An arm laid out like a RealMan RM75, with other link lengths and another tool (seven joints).
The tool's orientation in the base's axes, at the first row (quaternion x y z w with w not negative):
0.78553 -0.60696 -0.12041 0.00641
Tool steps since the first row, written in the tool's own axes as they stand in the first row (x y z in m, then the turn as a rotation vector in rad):
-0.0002 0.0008 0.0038 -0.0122 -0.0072 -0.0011
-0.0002 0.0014 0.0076 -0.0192 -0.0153 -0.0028
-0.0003 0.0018 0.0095 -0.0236 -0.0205 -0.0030
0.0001 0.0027 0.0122 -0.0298 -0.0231 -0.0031
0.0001 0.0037 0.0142 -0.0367 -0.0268 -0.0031
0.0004 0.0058 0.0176 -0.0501 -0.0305 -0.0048
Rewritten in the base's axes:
-0.0016 0.0005 -0.0035 0.0042 0.0134 0.0022
-0.0029 0.0009 -0.0071 0.0106 0.0220 0.0038
-0.0037 0.0011 -0.0089 0.0146 0.0275 0.0040
-0.0049 0.0009 -0.0114 0.0156 0.0341 0.0048
-0.0063 0.0009 -0.0132 0.0175 0.0417 0.0055
-0.0089 0.0005 -0.0163 0.0182 0.0552 0.0090

